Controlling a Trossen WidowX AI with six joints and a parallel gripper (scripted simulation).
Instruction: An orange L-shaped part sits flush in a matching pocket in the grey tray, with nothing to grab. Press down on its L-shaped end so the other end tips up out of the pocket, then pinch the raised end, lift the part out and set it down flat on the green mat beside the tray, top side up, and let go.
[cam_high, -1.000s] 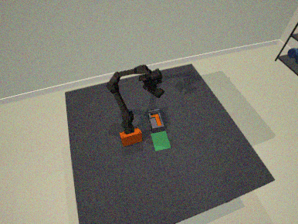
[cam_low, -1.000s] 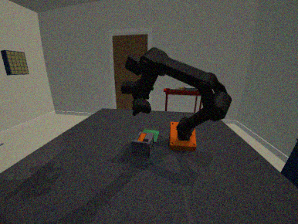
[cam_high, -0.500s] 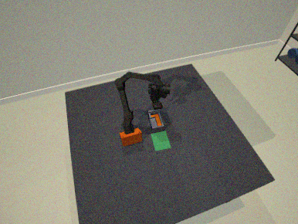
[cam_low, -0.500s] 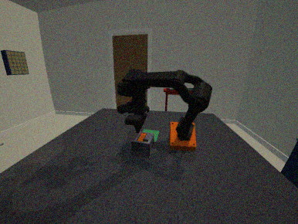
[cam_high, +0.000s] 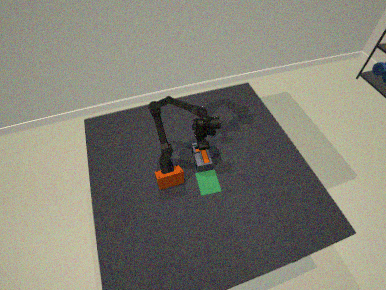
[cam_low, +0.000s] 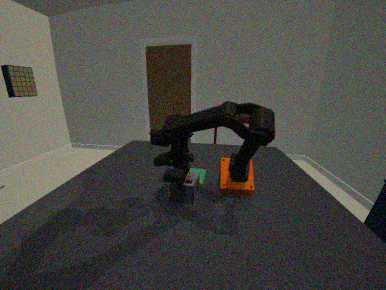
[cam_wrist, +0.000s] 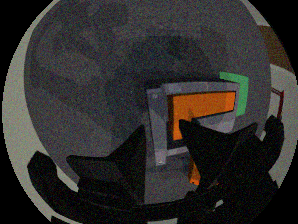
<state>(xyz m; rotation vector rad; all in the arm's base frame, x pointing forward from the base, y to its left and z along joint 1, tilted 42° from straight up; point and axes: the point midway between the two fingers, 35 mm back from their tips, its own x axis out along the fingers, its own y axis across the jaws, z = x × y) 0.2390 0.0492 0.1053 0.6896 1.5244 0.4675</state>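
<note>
The orange L-shaped part is 10 mm behind my gripper tip, 50 mm to the right of it and 30 mm below it. From my gripper tip the other things lie so: grey tray 10 mm behind, 60 mm to the right, 90 mm below; green mat 30 mm behind, 220 mm to the right, 90 mm below.
</note>
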